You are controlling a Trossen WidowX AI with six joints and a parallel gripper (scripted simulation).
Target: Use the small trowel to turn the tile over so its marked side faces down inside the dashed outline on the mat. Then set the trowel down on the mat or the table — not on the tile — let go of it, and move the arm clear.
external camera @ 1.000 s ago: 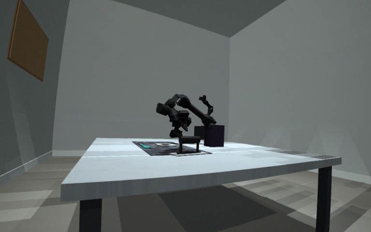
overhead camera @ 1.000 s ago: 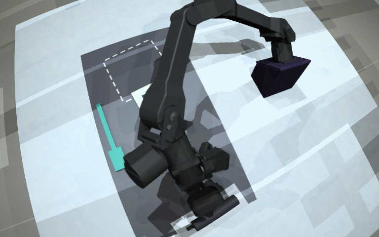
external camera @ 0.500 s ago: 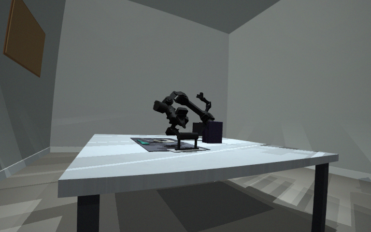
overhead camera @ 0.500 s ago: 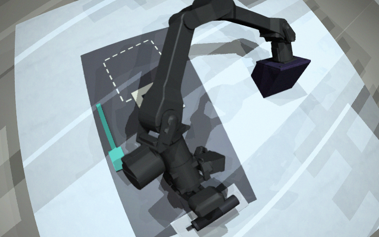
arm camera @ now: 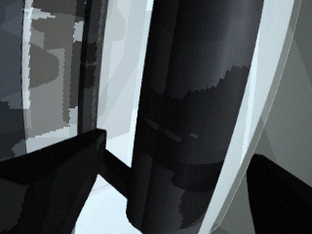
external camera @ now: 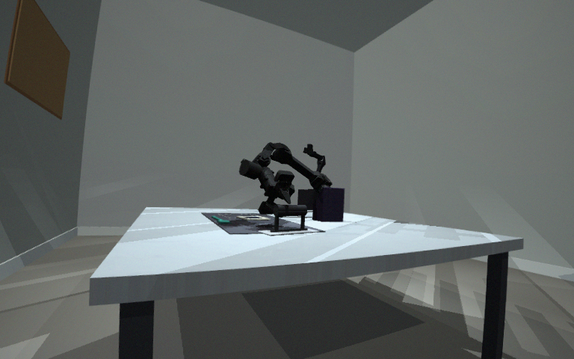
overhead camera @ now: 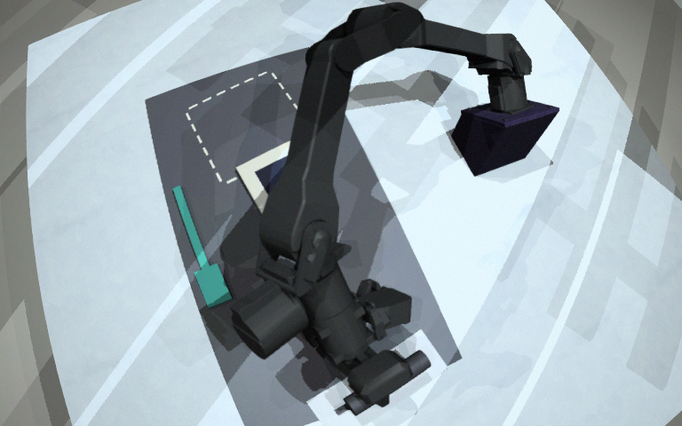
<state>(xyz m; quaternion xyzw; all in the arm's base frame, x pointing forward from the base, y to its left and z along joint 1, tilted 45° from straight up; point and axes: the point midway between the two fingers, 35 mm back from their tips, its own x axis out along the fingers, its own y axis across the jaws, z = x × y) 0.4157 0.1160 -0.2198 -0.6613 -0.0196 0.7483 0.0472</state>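
Right now my gripper tip is 20 mm past the dark mat, 310 mm to the left of it and 90 mm above it. Also, from my gripper tip: tile (50 mm behind, 360 mm to the right, 70 mm below); then green trowel (120 mm ahead, 300 mm to the right, 70 mm below).
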